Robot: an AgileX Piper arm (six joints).
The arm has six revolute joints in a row. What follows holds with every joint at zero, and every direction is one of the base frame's.
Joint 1 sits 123 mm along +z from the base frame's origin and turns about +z.
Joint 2 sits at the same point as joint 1 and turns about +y.
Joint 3 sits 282.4 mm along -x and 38.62 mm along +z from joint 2 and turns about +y.
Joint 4 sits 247.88 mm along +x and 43.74 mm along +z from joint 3 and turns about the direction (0.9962, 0, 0.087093).
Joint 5 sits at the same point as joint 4 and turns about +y.
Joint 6 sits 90.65 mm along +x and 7.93 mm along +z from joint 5 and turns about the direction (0.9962, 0, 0.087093).
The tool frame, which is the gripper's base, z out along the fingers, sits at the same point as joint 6; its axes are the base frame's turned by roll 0, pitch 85 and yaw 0 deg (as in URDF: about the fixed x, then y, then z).
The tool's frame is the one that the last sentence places.
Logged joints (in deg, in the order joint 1, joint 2, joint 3, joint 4, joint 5, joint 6), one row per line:
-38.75, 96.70, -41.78, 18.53, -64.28, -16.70
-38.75, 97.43, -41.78, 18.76, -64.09, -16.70
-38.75, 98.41, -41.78, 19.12, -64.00, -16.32
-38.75, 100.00, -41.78, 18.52, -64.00, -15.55
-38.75, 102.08, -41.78, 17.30, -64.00, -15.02
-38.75, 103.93, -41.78, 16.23, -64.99, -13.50
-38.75, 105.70, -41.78, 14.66, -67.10, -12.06
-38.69, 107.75, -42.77, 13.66, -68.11, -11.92
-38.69, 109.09, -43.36, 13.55, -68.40, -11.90
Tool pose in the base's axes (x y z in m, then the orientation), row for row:
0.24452, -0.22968, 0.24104, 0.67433, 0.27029, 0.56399, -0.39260
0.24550, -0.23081, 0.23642, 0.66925, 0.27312, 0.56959, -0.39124
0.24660, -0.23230, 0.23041, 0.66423, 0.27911, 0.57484, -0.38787
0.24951, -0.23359, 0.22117, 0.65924, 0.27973, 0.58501, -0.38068
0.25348, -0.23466, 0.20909, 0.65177, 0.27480, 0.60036, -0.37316
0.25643, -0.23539, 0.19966, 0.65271, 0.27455, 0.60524, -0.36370
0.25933, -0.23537, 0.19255, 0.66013, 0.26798, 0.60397, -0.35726
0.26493, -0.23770, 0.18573, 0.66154, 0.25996, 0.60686, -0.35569
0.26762, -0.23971, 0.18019, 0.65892, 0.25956, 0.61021, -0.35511
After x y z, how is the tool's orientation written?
As a quaternion, w x y z.
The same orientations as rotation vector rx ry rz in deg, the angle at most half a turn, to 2 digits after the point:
34.84, 72.71, -50.61
35.28, 73.58, -50.54
36.13, 74.40, -50.20
36.28, 75.87, -49.37
35.74, 78.09, -48.54
35.70, 78.70, -47.29
34.74, 78.30, -46.32
33.68, 78.63, -46.09
33.67, 79.15, -46.06

